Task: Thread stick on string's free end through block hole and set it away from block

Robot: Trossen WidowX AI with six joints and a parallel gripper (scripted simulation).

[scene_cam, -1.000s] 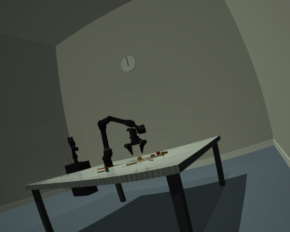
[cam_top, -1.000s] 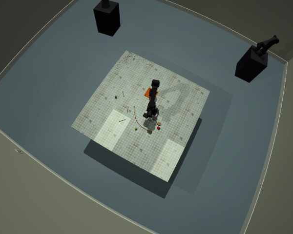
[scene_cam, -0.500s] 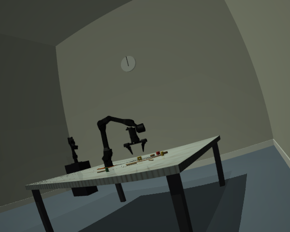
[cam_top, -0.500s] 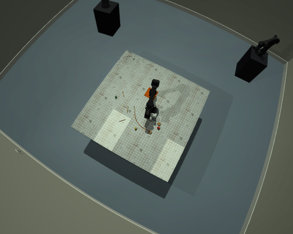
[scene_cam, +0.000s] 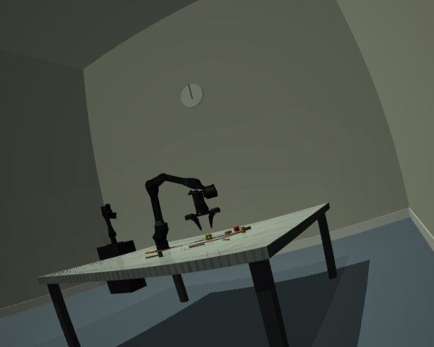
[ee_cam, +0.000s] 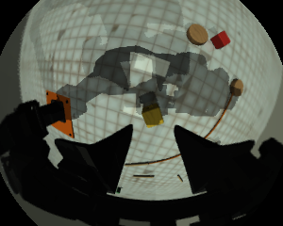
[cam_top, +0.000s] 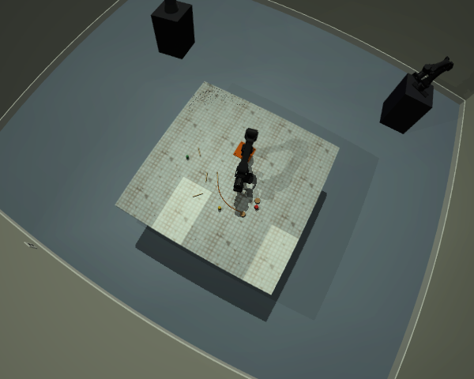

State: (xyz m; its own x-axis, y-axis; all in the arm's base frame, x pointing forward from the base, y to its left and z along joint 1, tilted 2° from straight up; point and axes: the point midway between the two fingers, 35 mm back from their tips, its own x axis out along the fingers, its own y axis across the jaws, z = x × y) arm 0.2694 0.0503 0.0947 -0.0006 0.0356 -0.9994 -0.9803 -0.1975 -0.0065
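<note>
My gripper tip is 40 mm above the yellow wooden block. The rest, counted from my gripper tip: red cube: 100 mm ahead, 180 mm to the left, 50 mm below; round wooden disc: 50 mm ahead, 170 mm to the left, 50 mm below; round wooden button: 190 mm ahead, 110 mm to the left, 50 mm below.
</note>
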